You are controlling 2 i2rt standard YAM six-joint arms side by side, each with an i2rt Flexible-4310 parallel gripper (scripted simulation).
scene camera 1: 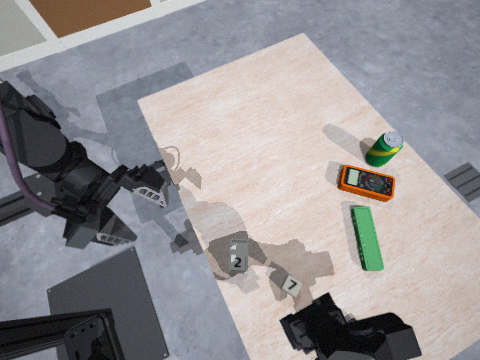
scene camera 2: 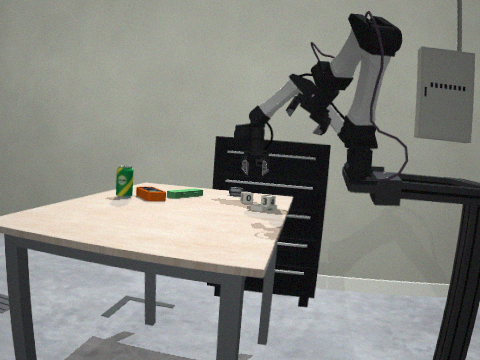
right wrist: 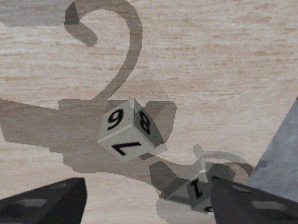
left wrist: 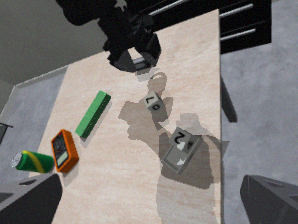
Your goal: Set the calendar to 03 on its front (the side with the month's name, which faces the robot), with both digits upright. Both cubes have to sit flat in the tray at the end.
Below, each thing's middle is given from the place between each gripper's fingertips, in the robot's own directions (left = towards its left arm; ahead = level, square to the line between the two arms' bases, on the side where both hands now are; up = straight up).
The green bar (scene camera 1: 371, 259) is 27 cm ahead of my right hand (scene camera 1: 301, 310), 9 cm to the left of it and 10 cm below it.
I see my left gripper (scene camera 1: 151, 222) 480 mm short of the green bar, 310 mm above it and 170 mm to the left of it.
